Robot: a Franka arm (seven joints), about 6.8 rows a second.
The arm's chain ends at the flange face. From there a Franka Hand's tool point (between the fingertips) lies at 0.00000 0.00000 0.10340 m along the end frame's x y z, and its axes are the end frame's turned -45 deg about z.
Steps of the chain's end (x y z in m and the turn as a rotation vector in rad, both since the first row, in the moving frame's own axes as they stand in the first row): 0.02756, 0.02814, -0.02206, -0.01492, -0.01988, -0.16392; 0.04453, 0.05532, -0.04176, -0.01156, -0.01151, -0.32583; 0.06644, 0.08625, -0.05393, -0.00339, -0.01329, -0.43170; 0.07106, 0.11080, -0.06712, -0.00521, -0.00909, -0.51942; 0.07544, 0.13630, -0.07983, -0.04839, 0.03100, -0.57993; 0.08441, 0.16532, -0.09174, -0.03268, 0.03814, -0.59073; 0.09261, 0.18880, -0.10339, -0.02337, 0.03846, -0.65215; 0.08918, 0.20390, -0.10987, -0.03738, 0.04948, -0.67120; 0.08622, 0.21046, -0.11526, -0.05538, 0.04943, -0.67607
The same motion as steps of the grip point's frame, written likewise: -0.00297, 0.03923, -0.02209, 0.00351, -0.02461, -0.16392; -0.00929, 0.07088, -0.04177, -0.00004, -0.01631, -0.32583; -0.01534, 0.10753, -0.05394, 0.00700, -0.01179, -0.43170; -0.02917, 0.12859, -0.06713, 0.00274, -0.01011, -0.51942; -0.04260, 0.15556, -0.08000, -0.05614, -0.01230, -0.57993; -0.05535, 0.18135, -0.09187, -0.05008, 0.00386, -0.59073; -0.06557, 0.20285, -0.10349, -0.04372, 0.01067, -0.65215; -0.07825, 0.21283, -0.11006, -0.06142, 0.00856, -0.67120; -0.08576, 0.21701, -0.11553, -0.07411, -0.00421, -0.67607
